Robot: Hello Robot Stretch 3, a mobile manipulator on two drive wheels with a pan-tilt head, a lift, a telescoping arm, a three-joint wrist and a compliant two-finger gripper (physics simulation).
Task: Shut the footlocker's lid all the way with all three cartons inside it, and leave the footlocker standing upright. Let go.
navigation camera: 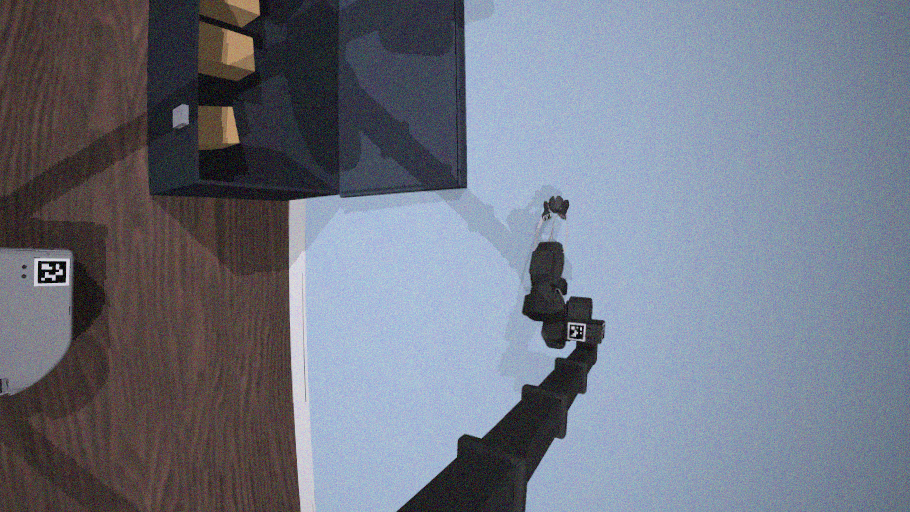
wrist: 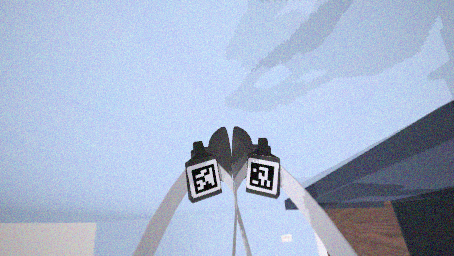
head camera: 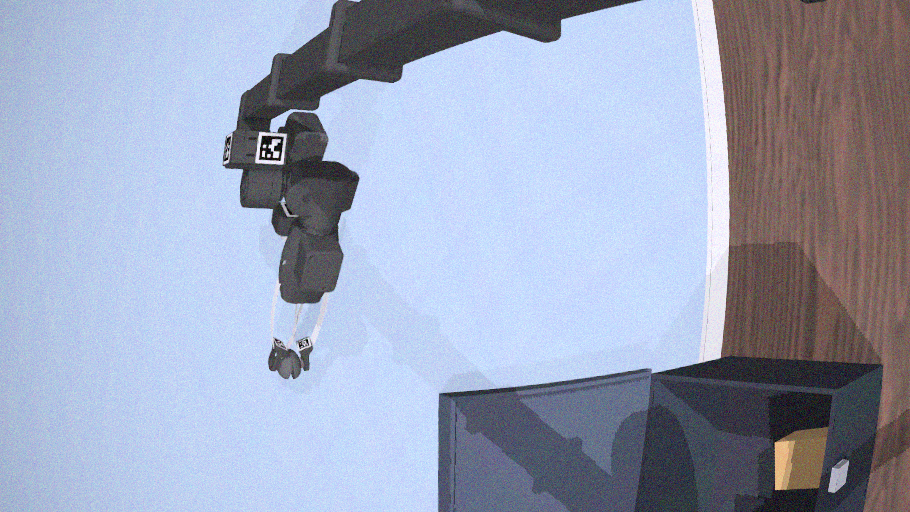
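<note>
The dark blue footlocker (head camera: 855, 413) (navigation camera: 170, 63) (wrist: 430, 220) stands upright with its lid open. The lid (head camera: 540, 445) (navigation camera: 413, 82) (wrist: 400, 162) is folded out to the side away from the pale latch tab (head camera: 838, 475) (navigation camera: 180, 116). In the navigation view three tan cartons, a first carton (navigation camera: 232, 8), a second carton (navigation camera: 238, 54) and a third carton (navigation camera: 219, 128), are inside the box; one carton (head camera: 798, 459) shows in the head view. My gripper (head camera: 289, 361) (navigation camera: 556, 206) (wrist: 229, 145) is shut and empty, beyond the lid's outer edge and off its near corner, apart from it.
Brown wood flooring (head camera: 808, 159) (navigation camera: 190, 382) (wrist: 372, 227) meets a pale blue surface (head camera: 509, 191) (navigation camera: 731, 254) (wrist: 100, 100) along a white strip (head camera: 715, 159) (navigation camera: 299, 382). My grey base (navigation camera: 31, 331) is at the left in the navigation view. A cream patch (wrist: 45, 240) shows at lower left in the wrist view.
</note>
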